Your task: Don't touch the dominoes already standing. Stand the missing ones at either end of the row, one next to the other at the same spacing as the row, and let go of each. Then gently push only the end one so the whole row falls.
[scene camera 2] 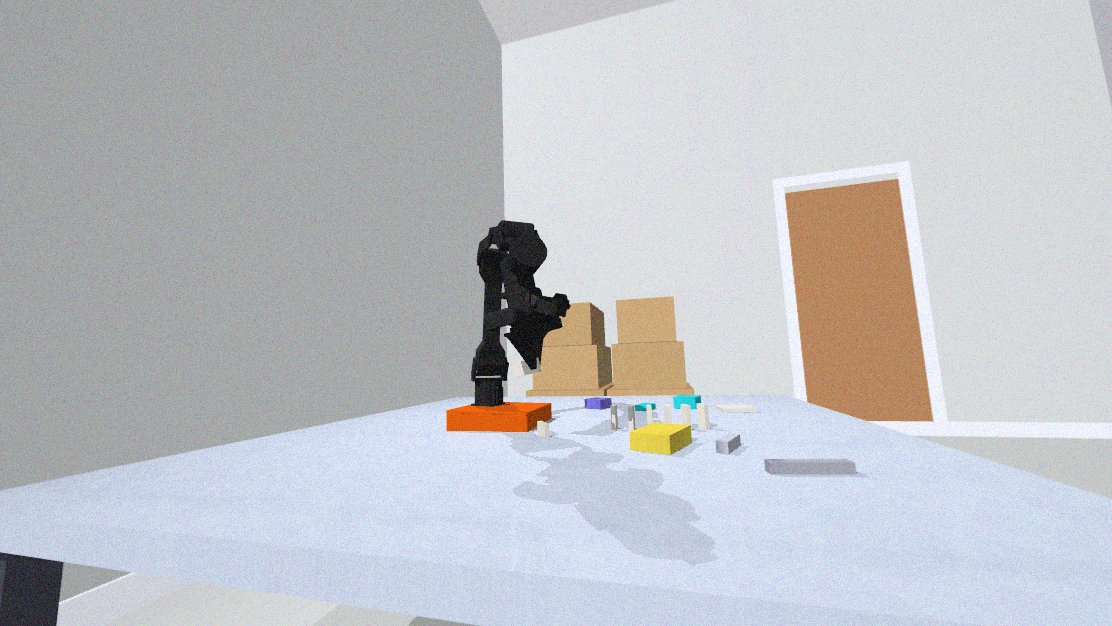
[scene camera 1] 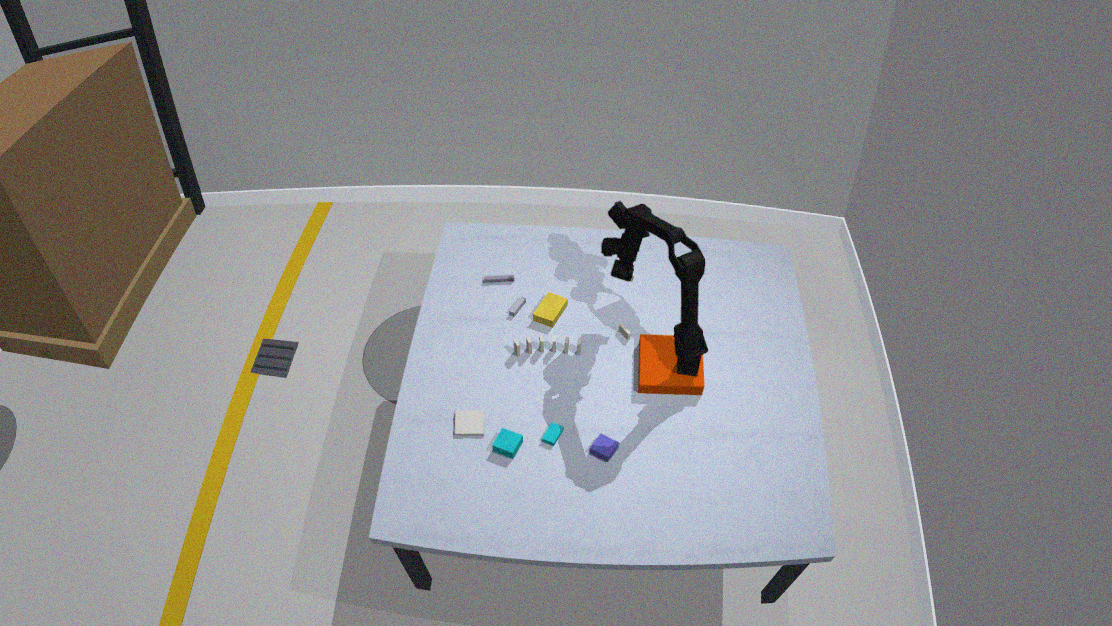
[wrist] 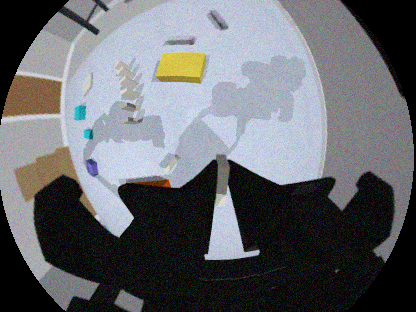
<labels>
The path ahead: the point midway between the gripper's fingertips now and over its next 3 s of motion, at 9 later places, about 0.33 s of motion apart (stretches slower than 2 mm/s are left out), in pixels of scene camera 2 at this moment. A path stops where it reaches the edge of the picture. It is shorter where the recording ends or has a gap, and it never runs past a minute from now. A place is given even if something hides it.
My gripper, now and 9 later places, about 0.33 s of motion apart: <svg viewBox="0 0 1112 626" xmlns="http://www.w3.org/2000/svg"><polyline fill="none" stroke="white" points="535,369 540,380 542,385 541,385 538,379 534,371 530,363 528,358 528,357 528,357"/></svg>
</labels>
